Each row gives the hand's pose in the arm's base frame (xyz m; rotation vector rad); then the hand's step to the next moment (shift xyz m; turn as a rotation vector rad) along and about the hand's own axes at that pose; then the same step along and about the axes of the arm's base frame.
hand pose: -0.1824 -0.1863 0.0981 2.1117 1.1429 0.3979
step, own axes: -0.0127 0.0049 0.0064 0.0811 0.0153 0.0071
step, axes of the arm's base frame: -0.0006 -0.0150 -0.0004 0.0591 0.0580 0.0011
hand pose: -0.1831 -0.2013 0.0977 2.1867 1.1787 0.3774
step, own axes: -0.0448 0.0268 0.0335 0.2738 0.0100 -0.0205
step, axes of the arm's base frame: 0.0094 -0.0609 -0.0068 0.1496 0.2301 0.0113
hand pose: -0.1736 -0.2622 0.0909 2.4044 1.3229 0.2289
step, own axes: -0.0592 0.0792 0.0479 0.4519 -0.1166 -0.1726
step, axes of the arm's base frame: 0.0448 -0.0999 -0.0090 0.0991 0.4790 0.0911
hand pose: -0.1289 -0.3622 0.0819 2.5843 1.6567 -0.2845
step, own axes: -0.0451 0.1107 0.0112 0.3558 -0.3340 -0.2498
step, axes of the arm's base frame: 0.0806 -0.0886 -0.0081 -0.1273 0.4961 0.1956
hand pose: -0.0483 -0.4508 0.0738 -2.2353 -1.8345 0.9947
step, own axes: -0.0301 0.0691 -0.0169 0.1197 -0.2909 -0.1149
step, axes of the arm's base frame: 0.0654 -0.0408 -0.0051 -0.1781 0.2267 0.1705
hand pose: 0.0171 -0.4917 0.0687 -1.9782 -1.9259 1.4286
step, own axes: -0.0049 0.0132 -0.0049 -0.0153 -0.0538 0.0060
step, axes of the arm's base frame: 0.0141 -0.0043 -0.0022 -0.0423 -0.0031 0.0369
